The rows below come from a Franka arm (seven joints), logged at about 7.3 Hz.
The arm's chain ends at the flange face. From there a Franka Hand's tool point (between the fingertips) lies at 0.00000 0.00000 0.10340 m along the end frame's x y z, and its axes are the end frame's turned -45 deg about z.
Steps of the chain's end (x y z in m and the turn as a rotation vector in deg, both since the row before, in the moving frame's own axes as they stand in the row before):
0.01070, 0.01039, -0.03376, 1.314, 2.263, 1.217
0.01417, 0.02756, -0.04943, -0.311, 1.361, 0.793
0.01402, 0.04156, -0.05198, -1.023, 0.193, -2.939
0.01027, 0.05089, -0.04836, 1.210, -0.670, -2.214
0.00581, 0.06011, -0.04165, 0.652, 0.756, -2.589
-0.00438, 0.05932, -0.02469, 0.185, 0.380, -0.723
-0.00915, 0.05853, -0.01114, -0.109, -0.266, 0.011
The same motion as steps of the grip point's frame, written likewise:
0.00477, 0.01617, -0.03387, -0.671, 2.529, 1.217
-0.00814, 0.03165, -0.04946, -1.182, 0.742, 0.793
-0.02049, 0.04088, -0.05200, -0.860, -0.587, -2.939
-0.02808, 0.04084, -0.04839, 1.329, 0.382, -2.214
-0.03660, 0.04670, -0.04167, -0.074, 0.996, -2.589
-0.04432, 0.03909, -0.02469, -0.138, 0.400, -0.723
-0.04834, 0.03472, -0.01114, 0.111, -0.265, 0.011

